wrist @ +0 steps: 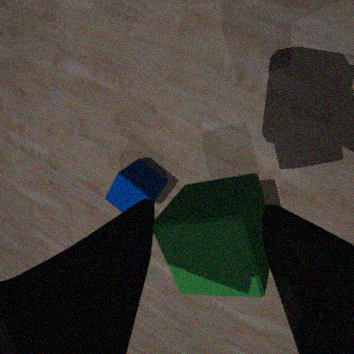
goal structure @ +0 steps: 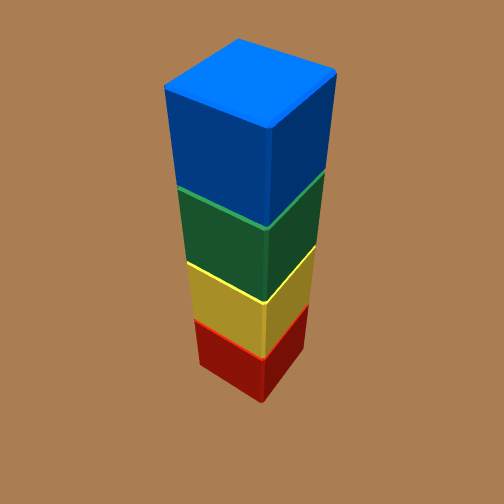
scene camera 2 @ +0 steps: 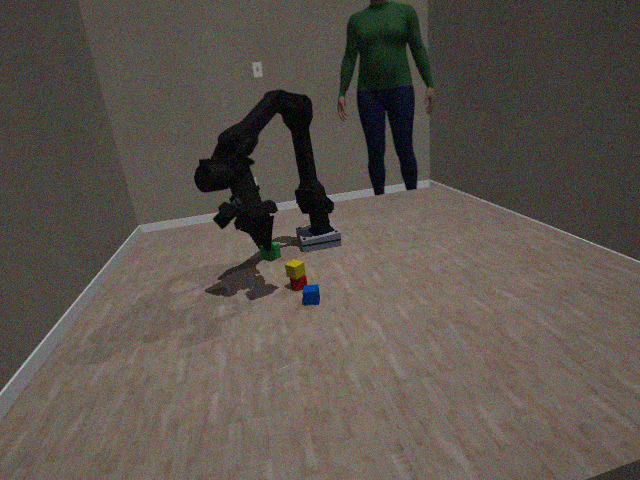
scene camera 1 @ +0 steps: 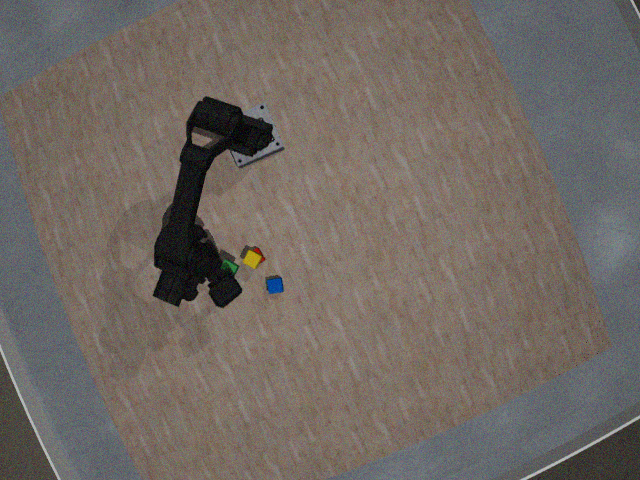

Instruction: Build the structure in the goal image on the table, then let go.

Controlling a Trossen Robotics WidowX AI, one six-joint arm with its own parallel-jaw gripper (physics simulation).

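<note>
My gripper (scene camera 2: 267, 249) (wrist: 208, 213) is shut on a green cube (scene camera 1: 230, 266) (scene camera 2: 271, 252) (wrist: 212, 235) and holds it above the table, slightly tilted in the wrist view. The fingers are mostly hidden under the arm in scene camera 1. A yellow cube (scene camera 1: 252, 259) (scene camera 2: 295, 269) sits on a red cube (scene camera 1: 261, 255) (scene camera 2: 298, 283), turned relative to it. This stack does not show in the wrist view. A blue cube (scene camera 1: 275, 285) (scene camera 2: 311, 295) (wrist: 127, 191) stands apart on the table beside the stack, and partly behind the left finger in the wrist view.
The arm's grey base plate (scene camera 1: 262, 150) (scene camera 2: 321, 241) stands on the wood-patterned surface (scene camera 1: 413, 258) (scene camera 2: 413, 335). The arm casts shadows around the cubes. A person (scene camera 2: 386, 56) in a green top stands behind the base in scene camera 2, near the wall.
</note>
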